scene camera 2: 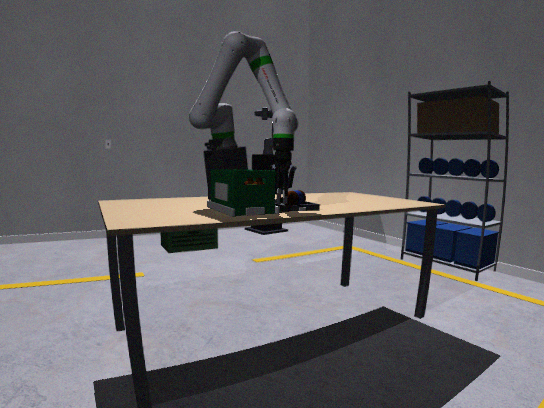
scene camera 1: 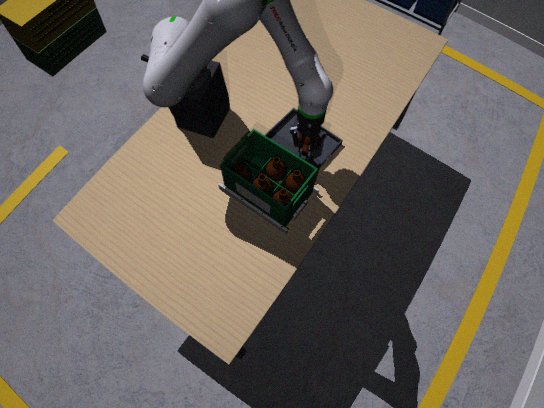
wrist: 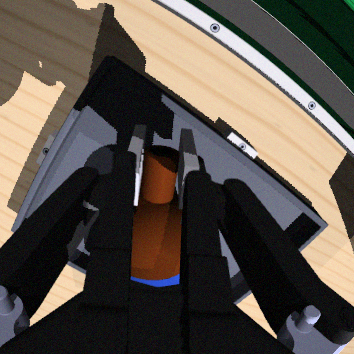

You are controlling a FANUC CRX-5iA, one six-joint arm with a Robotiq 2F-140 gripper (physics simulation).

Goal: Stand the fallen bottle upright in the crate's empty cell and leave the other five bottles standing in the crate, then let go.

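Where they show: gripper, fingertip midpoint: (scene camera 2: 281, 203) (scene camera 1: 304, 156) (wrist: 161, 143); arm's base, link origin: (scene camera 2: 224, 148).
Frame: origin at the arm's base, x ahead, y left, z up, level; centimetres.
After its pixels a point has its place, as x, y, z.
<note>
The fallen bottle (scene camera 1: 305, 144) @(44.4, 6.5, -22.9) (scene camera 2: 296, 197) @(47.6, 10.5, -23.4) (wrist: 156, 235) @(44.1, 7.9, -21.2), brown with a blue label, lies on its side in the dark tray (scene camera 1: 331, 144) @(52.7, 14.7, -28.0) (scene camera 2: 312, 206) @(55.2, 13.4, -26.9) (wrist: 250, 187) @(36.4, 4.7, -28.0). My gripper (scene camera 1: 306, 149) @(45.7, 3.2, -25.9) (scene camera 2: 282, 198) @(45.7, 3.2, -25.9) (wrist: 161, 143) @(45.7, 3.2, -25.9) points down over the tray and is shut on the bottle's neck, one finger pad on each side. The fingers hide part of the bottle. The green crate (scene camera 1: 280, 213) @(49.5, -26.1, -17.2) (scene camera 2: 260, 199) @(53.4, -14.9, -22.5) (wrist: 332, 25) @(44.6, -6.5, -12.7) stands beside the tray. Several brown bottles, such as one bottle (scene camera 1: 275, 169) @(40.8, -12.4, -15.9) and another bottle (scene camera 1: 295, 180) @(49.0, -13.6, -15.1), stand in its cells. The empty cell is in its back left corner in the first scene view.
Metal guide rails (scene camera 1: 252, 207) @(38.1, -25.1, -25.6) (scene camera 2: 245, 212) @(52.4, -21.4, -27.4) (wrist: 262, 67) @(41.5, -5.1, -25.5) run along the crate's base. The black robot pedestal (scene camera 1: 202, 107) @(9.2, -6.9, -5.6) (scene camera 2: 225, 160) @(9.0, -4.6, -6.7) stands on the wooden table (scene camera 1: 150, 200) @(1.7, -39.0, -28.5) (scene camera 2: 150, 212) @(27.1, -52.1, -28.5) behind the crate. A shelf rack (scene camera 2: 409, 150) stands off to the right, beyond the table.
</note>
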